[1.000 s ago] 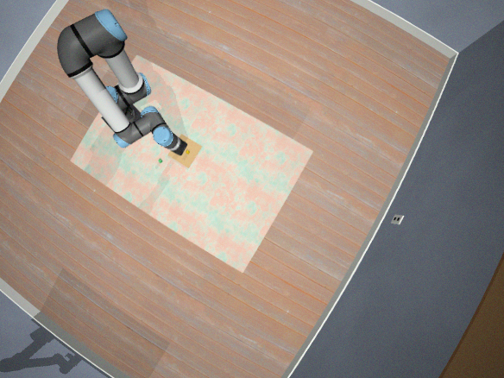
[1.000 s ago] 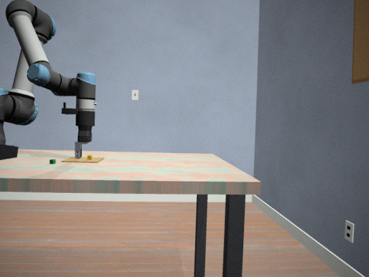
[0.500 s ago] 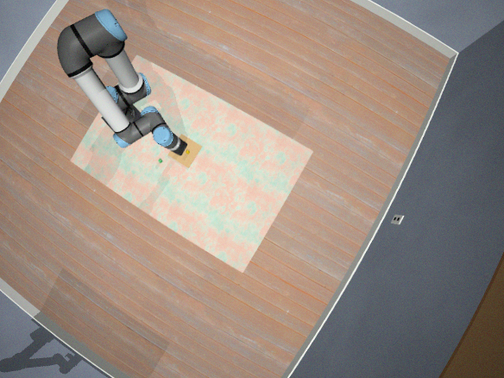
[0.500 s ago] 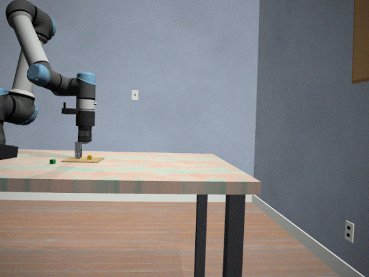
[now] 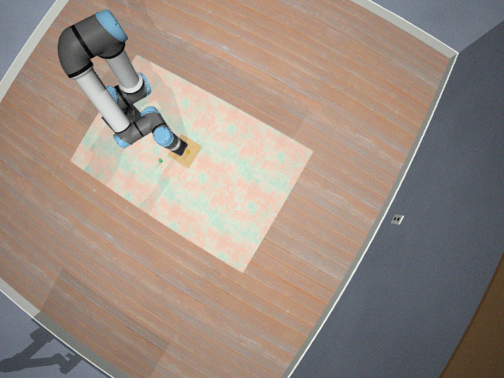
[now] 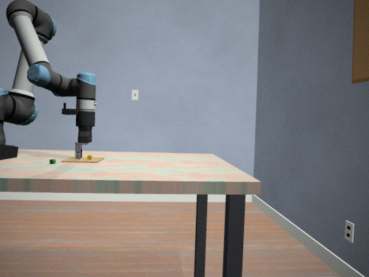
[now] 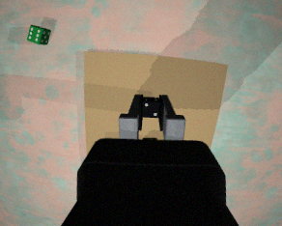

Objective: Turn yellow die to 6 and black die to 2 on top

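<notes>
Right now my hand is 1 cm above the black die. From my hand the other things lie so: yellow die (4 cm ahead, 1 cm to the left, 1 cm below); tan mat (2 cm ahead, 2 cm below); green die (6 cm behind, 12 cm to the right, 2 cm below).
</notes>
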